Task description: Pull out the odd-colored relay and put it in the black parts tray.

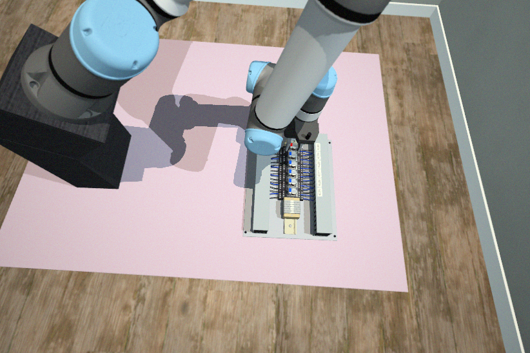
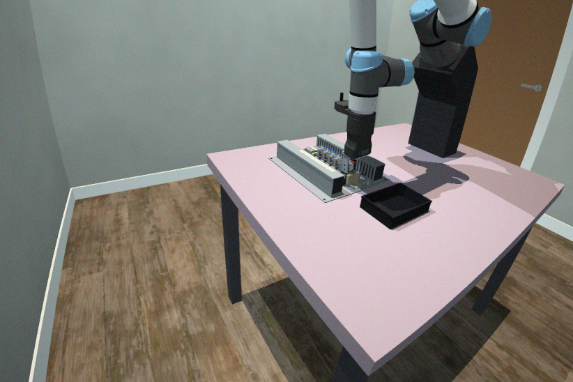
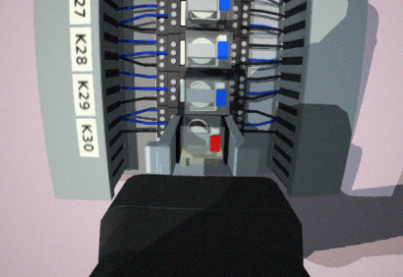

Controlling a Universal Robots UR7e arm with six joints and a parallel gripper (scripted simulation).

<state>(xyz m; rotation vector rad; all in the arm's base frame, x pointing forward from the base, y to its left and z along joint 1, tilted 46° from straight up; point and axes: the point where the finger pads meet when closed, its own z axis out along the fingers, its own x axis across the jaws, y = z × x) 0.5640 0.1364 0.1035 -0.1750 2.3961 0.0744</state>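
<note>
Now: the red-button relay 10 mm below my hand. Round my hand: black parts tray: 170 mm to the left, 50 mm behind, 40 mm below; grey relay panel: 100 mm to the right, 30 mm below, 20 mm ahead.
</note>
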